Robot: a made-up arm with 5 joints.
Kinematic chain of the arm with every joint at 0, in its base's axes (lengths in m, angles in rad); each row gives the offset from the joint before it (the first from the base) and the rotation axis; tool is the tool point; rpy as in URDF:
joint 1: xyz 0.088 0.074 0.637 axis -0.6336 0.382 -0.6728
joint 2: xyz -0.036 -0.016 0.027 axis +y
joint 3: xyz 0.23 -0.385 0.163 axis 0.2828 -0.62 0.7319
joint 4: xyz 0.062 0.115 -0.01 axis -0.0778 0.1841 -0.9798
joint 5: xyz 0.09 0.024 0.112 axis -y
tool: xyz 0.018 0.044 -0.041 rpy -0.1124 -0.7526 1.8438
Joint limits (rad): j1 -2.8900..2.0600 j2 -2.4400..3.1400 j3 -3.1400..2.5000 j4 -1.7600..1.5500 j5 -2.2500..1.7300
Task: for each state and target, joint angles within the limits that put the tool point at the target. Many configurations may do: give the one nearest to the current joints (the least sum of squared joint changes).
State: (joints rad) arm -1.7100 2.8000 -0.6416 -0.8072 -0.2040
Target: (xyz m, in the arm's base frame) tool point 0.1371 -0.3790 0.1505
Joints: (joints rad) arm -1.1892 3.1400 -1.3477 -0.1030 0.4393
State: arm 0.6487 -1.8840 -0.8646 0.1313 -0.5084
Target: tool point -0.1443 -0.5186 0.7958
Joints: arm -0.3631 -2.2696 -1.2307 0.4297 -0.2988
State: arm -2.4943 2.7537 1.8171 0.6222 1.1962
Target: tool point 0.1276 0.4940 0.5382
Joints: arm -2.4440 3.0057 1.3070 0.0885 0.8405
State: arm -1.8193 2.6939 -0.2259 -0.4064 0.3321
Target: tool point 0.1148 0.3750 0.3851
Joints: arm -2.2487 2.9498 0.2748 -0.9616 0.4048
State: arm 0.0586 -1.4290 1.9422 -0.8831 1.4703
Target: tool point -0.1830 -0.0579 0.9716
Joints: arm 0.4364 -0.8223 1.3031 -0.8210 1.2355
